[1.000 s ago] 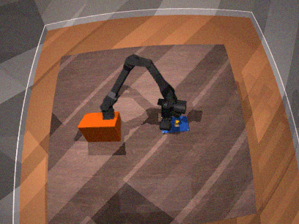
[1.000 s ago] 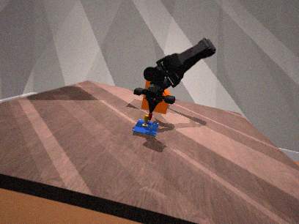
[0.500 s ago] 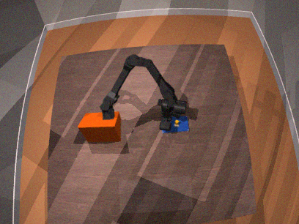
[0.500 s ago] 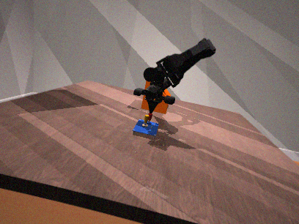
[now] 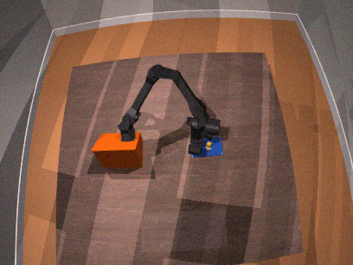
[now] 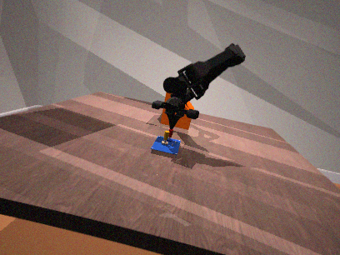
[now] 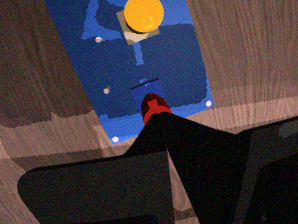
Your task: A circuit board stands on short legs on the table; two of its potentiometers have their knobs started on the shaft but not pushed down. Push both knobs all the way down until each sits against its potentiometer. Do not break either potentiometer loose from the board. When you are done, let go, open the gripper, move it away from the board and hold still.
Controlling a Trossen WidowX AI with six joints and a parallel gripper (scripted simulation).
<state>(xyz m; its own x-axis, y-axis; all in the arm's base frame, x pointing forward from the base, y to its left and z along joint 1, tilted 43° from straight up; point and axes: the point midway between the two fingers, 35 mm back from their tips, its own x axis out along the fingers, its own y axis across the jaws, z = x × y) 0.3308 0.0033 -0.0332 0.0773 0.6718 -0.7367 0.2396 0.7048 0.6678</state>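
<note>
Right now the red knob is 10 mm below my gripper tip. From my gripper tip the other things lie so: yellow knob 60 mm ahead, 10 mm to the right, 10 mm below.
</note>
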